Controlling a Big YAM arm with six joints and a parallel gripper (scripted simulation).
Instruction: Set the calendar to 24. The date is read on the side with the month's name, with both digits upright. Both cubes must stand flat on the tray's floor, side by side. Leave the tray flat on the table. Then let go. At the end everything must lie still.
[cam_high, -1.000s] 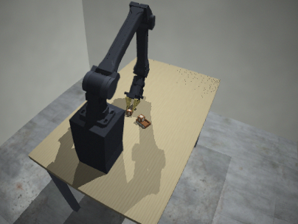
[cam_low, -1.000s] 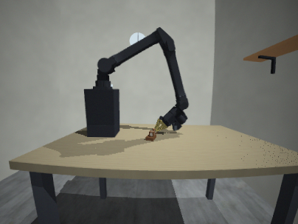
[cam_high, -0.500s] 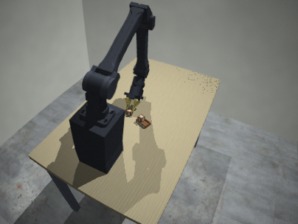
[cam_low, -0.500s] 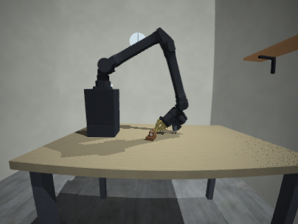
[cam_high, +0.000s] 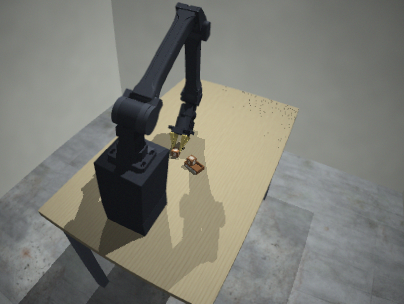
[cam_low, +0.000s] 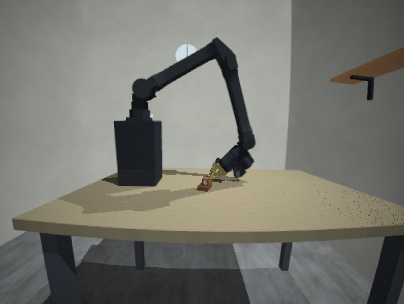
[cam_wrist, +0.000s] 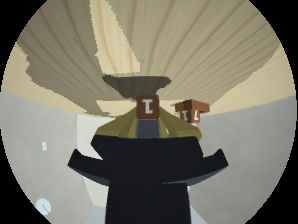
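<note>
Right now my hand is 1 cm past the brown digit cube and 1 cm above it. Round my hand: brown tray (10 cm to the right, 4 cm behind, 2 cm below).
</note>
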